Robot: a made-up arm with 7 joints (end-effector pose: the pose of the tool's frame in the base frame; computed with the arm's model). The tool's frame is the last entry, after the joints.
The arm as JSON. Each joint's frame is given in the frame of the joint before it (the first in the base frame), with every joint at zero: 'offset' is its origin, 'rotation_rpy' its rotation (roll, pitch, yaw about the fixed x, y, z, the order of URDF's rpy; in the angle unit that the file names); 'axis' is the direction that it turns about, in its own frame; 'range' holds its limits. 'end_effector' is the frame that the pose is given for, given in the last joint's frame.
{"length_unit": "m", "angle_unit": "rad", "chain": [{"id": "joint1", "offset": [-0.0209, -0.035, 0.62], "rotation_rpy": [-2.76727, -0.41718, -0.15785], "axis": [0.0, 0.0, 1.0], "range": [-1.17, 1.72]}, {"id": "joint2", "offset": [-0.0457, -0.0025, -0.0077], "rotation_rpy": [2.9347, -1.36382, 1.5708], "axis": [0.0, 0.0, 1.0], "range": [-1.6, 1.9]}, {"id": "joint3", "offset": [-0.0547, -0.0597, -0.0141], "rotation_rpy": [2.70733, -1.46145, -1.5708], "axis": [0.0, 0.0, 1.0], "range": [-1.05, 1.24]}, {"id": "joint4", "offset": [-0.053, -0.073, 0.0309], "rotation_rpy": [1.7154, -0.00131, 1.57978], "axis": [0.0, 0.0, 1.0], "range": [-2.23, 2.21]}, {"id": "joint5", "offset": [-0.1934, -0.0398, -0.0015], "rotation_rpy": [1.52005, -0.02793, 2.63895], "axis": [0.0, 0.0, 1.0], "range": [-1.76, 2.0]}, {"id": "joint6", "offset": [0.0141, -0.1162, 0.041], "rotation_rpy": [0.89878, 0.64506, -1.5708], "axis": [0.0, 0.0, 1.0], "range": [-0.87, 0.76]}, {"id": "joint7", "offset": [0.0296, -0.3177, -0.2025], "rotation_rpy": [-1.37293, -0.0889, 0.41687], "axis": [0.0, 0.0, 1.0], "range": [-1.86, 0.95]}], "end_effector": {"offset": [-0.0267, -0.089, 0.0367], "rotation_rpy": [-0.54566, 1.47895, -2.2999]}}
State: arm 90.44 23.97 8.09 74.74 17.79 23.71 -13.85
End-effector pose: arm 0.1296 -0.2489 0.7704 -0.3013 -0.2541 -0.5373 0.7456
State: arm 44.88 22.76 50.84 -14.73 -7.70 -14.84 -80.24
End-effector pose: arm -0.2539 -0.2545 0.3703 0.3518 -0.2217 -0.5316 0.7379
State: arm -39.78 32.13 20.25 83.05 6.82 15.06 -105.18
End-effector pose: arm -0.0666 0.1196 0.8962 0.3363 -0.2918 0.8322 0.3304
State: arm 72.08 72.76 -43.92 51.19 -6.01 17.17 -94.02
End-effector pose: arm 0.0380 -0.2523 0.8761 0.3962 -0.8208 0.2919 0.2899
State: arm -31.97 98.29 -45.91 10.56 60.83 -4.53 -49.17
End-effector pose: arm -0.1948 0.0908 0.7800 0.3050 -0.7586 0.4932 0.2969
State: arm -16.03 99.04 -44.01 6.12 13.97 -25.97 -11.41
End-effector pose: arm 0.0312 0.0932 0.7503 0.5324 -0.6819 0.2447 0.4377
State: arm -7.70 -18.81 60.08 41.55 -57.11 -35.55 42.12
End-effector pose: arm 0.1206 -0.2413 0.4816 -0.2947 -0.0939 -0.2099 0.9275
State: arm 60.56 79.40 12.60 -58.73 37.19 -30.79 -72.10
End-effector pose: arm -0.0453 -0.1551 0.3661 0.3092 -0.3319 -0.5214 0.7228
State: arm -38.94 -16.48 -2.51 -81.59 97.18 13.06 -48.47
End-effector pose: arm -0.4062 -0.2136 0.2609 -0.3656 0.6641 0.5725 0.3122
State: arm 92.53 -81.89 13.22 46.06 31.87 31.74 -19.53
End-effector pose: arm 0.1782 0.2668 0.4775 0.5157 0.3964 -0.0357 0.7587
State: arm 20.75 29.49 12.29 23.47 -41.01 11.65 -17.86
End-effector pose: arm 0.2429 -0.1052 0.5268 0.3983 -0.3593 -0.0972 0.8383
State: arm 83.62 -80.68 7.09 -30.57 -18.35 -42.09 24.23
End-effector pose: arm -0.2731 0.1271 0.8341 0.1643 0.9393 -0.0621 0.2946
